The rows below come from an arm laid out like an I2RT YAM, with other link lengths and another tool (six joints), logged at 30 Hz.
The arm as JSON. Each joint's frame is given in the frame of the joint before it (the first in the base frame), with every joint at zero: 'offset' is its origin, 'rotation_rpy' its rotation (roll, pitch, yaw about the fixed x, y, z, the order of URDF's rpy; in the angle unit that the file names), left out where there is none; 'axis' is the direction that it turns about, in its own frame. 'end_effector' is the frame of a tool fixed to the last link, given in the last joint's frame.
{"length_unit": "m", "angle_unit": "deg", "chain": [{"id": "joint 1", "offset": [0.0, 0.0, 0.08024], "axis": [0.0, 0.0, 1.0]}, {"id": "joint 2", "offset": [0.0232, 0.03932, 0.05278], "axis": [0.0, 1.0, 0.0]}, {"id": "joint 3", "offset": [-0.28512, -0.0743, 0.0], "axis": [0.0, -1.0, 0.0]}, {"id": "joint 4", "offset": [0.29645, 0.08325, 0.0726], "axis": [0.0, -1.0, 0.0]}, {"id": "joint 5", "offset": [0.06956, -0.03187, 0.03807], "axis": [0.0, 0.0, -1.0]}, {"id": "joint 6", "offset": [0.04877, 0.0, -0.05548], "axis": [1.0, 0.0, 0.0]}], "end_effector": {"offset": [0.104, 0.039, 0.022], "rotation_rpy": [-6.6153, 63.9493, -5.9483]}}
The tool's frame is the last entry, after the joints.
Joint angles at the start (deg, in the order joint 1, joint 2, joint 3, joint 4, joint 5, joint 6):
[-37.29, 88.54, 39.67, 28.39, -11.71, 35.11]
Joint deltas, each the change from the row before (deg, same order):
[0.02, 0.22, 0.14, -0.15, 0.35, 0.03]
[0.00, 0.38, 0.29, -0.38, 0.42, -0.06]
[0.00, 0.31, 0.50, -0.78, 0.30, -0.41]
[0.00, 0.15, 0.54, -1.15, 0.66, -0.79]
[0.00, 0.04, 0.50, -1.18, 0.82, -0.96]
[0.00, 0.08, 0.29, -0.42, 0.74, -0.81]
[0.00, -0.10, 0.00, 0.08, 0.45, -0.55]
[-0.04, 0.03, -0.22, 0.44, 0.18, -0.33]
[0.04, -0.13, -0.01, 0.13, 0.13, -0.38]
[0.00, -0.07, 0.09, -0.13, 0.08, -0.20]
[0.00, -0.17, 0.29, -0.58, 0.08, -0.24]
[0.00, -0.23, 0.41, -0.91, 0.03, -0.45]
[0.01, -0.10, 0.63, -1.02, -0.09, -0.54]
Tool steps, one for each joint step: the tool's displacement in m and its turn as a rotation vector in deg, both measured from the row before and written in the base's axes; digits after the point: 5 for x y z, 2 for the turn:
[0.00026, -0.00114, -0.00126, 0.07, 0.25, -0.32]
[0.00055, -0.00171, -0.00222, 0.11, 0.49, -0.37]
[0.00103, -0.00139, -0.00151, -0.07, 0.70, -0.13]
[0.00045, -0.00178, -0.00148, -0.40, 1.08, -0.32]
[0.00004, -0.00185, -0.00112, -0.61, 1.17, -0.39]
[0.00006, -0.00175, -0.00030, -0.77, 0.69, -0.36]
[-0.00033, -0.00074, 0.00079, -0.70, 0.21, -0.20]
[-0.00058, -0.00028, -0.00057, -0.44, 0.04, -0.08]
[0.00012, 0.00023, 0.00128, -0.50, 0.00, 0.07]
[0.00009, -0.00016, 0.00073, -0.20, 0.08, 0.00]
[0.00027, -0.00026, 0.00149, -0.15, 0.22, 0.02]
[0.00039, -0.00002, 0.00170, -0.21, 0.42, 0.15]
[0.00124, -0.00010, 0.00206, -0.23, 0.45, 0.30]

